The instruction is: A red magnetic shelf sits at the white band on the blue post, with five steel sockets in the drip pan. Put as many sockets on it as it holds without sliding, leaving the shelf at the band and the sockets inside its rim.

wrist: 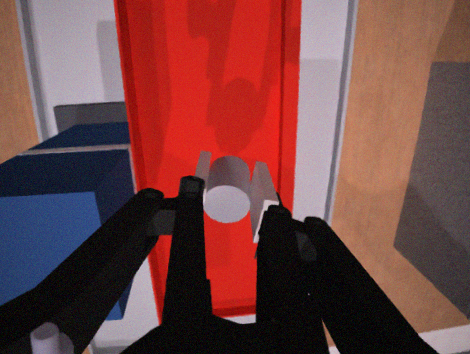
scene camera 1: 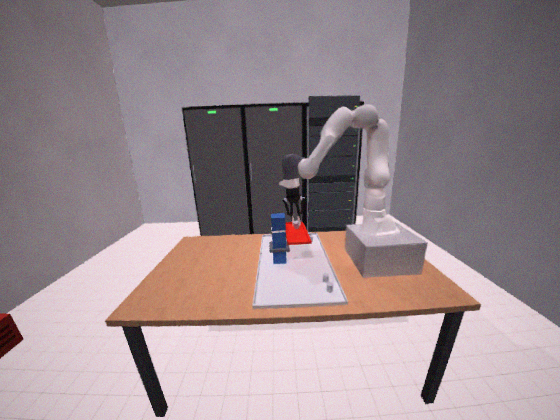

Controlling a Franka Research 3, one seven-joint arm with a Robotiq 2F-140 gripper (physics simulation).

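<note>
My gripper (scene camera 1: pixel 295 218) (wrist: pixel 230 173) is shut on a steel socket (scene camera 1: pixel 296 224) (wrist: pixel 227 202), held upright over the red shelf (scene camera 1: pixel 299 235) (wrist: pixel 190 115). The socket's shadow falls on the shelf floor. The shelf stands out to the right of the blue post (scene camera 1: pixel 278 256) (wrist: pixel 47 215), beside the white band (scene camera 1: pixel 278 231) (wrist: pixel 82 149). Two more sockets (scene camera 1: pixel 325 277) (scene camera 1: pixel 330 287) stand at the front right of the drip pan (scene camera 1: pixel 285 290) (wrist: pixel 322 150). In the wrist view a pale cylinder (wrist: pixel 46 339) shows at the lower left, partly behind a finger linkage.
A grey collar (scene camera 1: pixel 283 247) (wrist: pixel 90 114) surrounds the post below the shelf. The post's top stands close to the left side of the gripper. The wooden table (scene camera 1: pixel 200 280) (wrist: pixel 380 150) surrounds the pan. The arm's grey base block (scene camera 1: pixel 390 255) stands to the right.
</note>
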